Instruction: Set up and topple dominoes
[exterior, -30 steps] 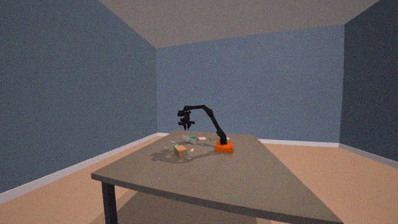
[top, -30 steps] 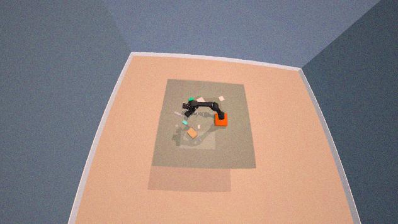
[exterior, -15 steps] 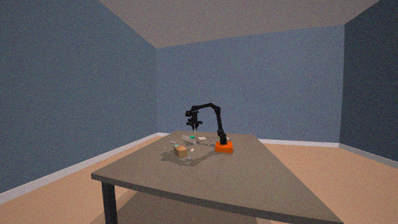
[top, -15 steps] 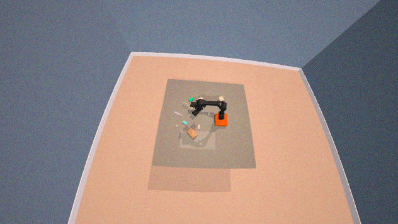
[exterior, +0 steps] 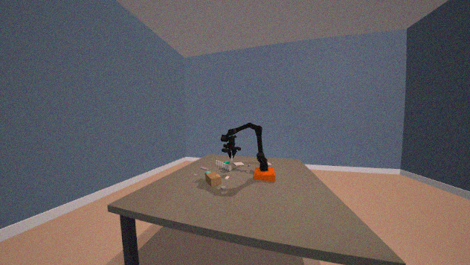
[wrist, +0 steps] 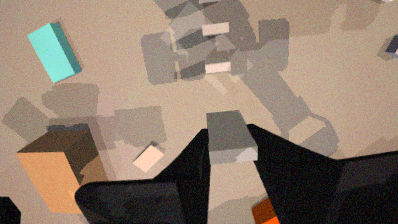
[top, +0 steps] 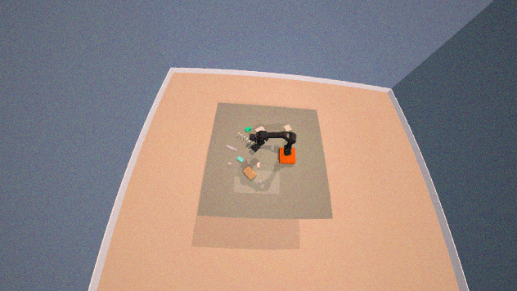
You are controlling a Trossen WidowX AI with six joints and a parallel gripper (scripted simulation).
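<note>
Now: the tan box 11 cm ahead of my gripper tip, 24 cm to the left of it and 10 cm below it. The rest, counted from my gripper tip: white flat block: 5 cm behind, 24 cm to the right, 13 cm below; then green block: 10 cm ahead, 27 cm to the right, 12 cm below; then teal block: 20 cm ahead, 9 cm to the left, 12 cm below.
</note>
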